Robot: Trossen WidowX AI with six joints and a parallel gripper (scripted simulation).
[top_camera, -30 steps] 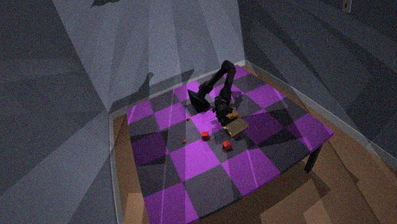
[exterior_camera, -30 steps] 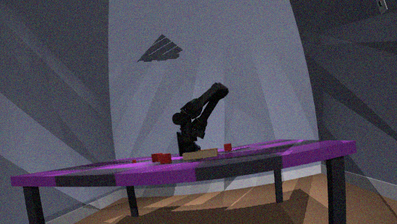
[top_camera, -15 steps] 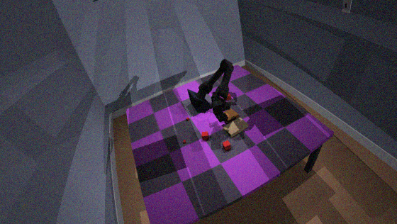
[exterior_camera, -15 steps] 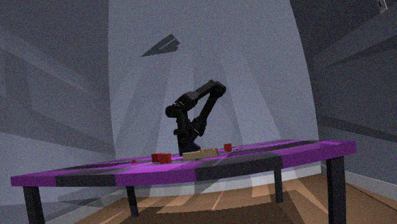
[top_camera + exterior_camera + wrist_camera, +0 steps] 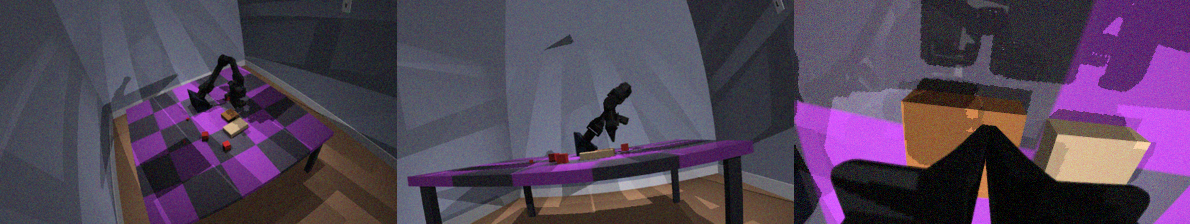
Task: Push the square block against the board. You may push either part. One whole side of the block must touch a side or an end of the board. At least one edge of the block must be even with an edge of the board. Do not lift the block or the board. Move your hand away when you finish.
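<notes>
The square orange block is 2 cm behind my gripper tip, 5 cm to the right of it and 5 cm below it. The rest, counted from my gripper tip: board (11 cm ahead, 9 cm to the right, 5 cm below).
</notes>
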